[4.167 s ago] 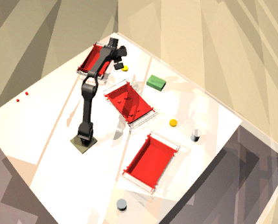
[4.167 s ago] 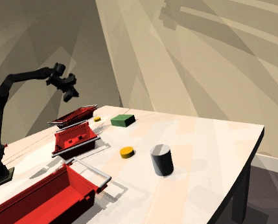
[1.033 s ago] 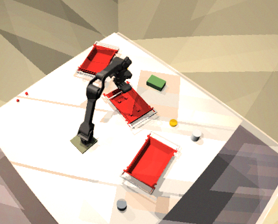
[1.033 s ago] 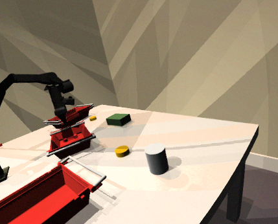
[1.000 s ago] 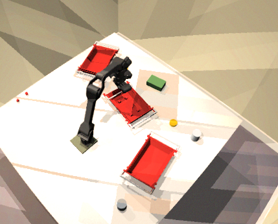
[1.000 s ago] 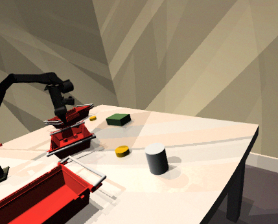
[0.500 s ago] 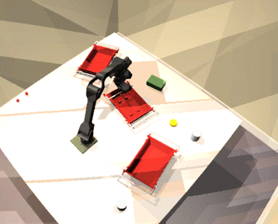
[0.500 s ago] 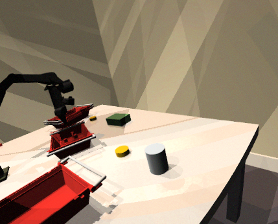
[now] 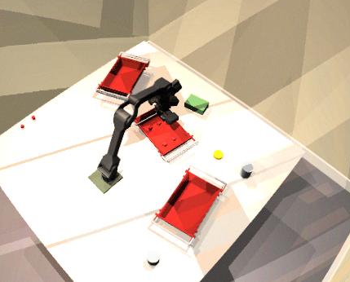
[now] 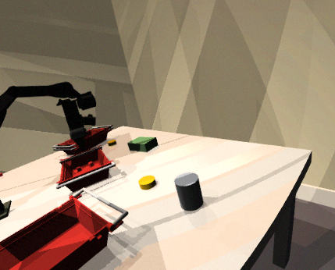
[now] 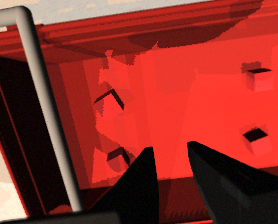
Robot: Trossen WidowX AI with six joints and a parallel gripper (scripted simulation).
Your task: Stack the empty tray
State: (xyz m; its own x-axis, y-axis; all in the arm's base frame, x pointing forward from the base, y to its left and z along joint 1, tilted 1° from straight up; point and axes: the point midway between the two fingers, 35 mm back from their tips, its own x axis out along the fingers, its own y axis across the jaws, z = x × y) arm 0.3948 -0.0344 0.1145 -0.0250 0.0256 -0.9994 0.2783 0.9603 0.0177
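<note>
The red tray is 280 mm behind my gripper tip, 370 mm to the right of it and 50 mm below it. Also, from my gripper tip: green block 250 mm ahead, 60 mm to the right, 70 mm below.
</note>
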